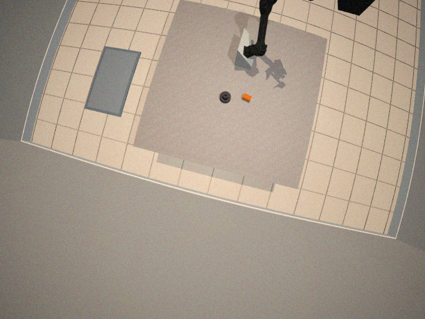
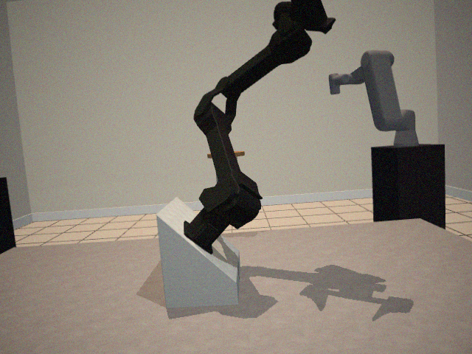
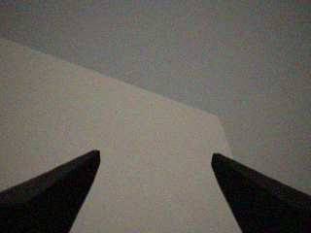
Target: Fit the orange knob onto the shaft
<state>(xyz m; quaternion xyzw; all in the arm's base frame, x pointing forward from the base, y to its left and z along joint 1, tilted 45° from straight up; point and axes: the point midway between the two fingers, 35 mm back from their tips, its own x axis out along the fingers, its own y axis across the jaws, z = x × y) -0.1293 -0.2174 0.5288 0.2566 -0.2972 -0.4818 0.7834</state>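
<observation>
Right now the orange knob is 32 cm ahead of my gripper tip, 15 cm to the right of it and 66 cm below it. From my gripper tip the other things lie so: dark round pedestal 33 cm ahead, 30 cm to the right, 65 cm below.
</observation>
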